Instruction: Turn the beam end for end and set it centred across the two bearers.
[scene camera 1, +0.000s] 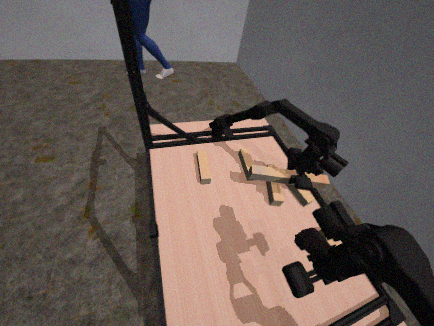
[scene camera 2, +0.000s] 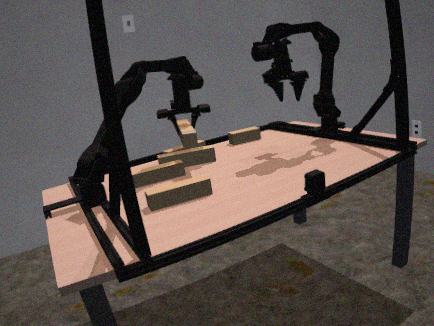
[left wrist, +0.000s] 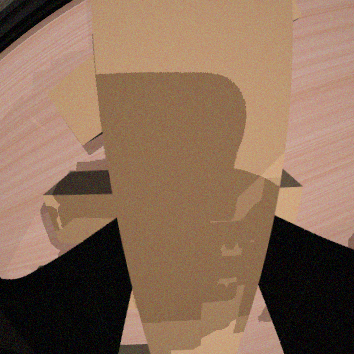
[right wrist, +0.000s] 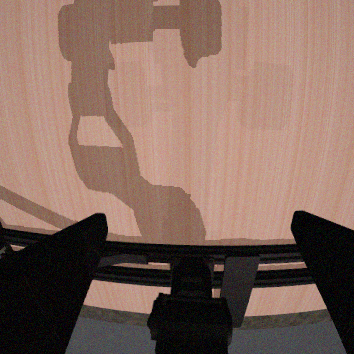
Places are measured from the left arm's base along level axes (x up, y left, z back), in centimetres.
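Pixels of known places: left gripper, fingertip midpoint: (scene camera 1: 288, 178) (left wrist: 189, 214); right gripper, fingertip midpoint: (scene camera 2: 289, 101) (right wrist: 201, 222); left arm's base, origin of the base link: (scene camera 1: 216, 134) (scene camera 2: 94, 203); right arm's base, origin of the base link: (scene camera 2: 330, 131) (right wrist: 191, 271).
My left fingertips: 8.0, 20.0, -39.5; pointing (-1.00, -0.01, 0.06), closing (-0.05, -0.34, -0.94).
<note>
For each thing: its top centre in the pictures, then the offset to it from my left fingertips, as dx, dy, dz.
- long pale wooden beam, middle of its top: (left wrist: 193, 286) (scene camera 2: 184, 125) (scene camera 1: 291, 173) +3.7, -0.4, +0.1
- more block, middle of its top: (scene camera 2: 184, 145) (scene camera 1: 299, 185) -5.5, +7.9, -1.9
- short block, middle of its top: (scene camera 2: 243, 130) (scene camera 1: 335, 244) -5.2, +6.8, -28.6
The long pale wooden beam (scene camera 1: 270, 173) (scene camera 2: 187, 136) (left wrist: 175, 125) is level or nearly so, above the table and over some lower blocks. My left gripper (scene camera 2: 185, 121) (left wrist: 189, 214) is shut on it, with the fingers on its two long sides. Low wooden blocks that could be the bearers are one block (scene camera 1: 274, 194) (scene camera 2: 188, 156) under the beam and another (scene camera 1: 244, 159) (scene camera 2: 159, 172) near its outer end. I cannot tell which two are the bearers, nor whether the beam touches any block. My right gripper (scene camera 2: 290, 99) (right wrist: 201, 222) is open and empty, high above the table.
Another block (scene camera 1: 202, 167) (scene camera 2: 180, 193) lies apart at the front in scene camera 2. One more block (scene camera 1: 303, 196) lies beside the blocks under the beam, and a short block (scene camera 2: 245, 135) lies at the back. Black rails and posts (scene camera 2: 111, 115) frame the table.
</note>
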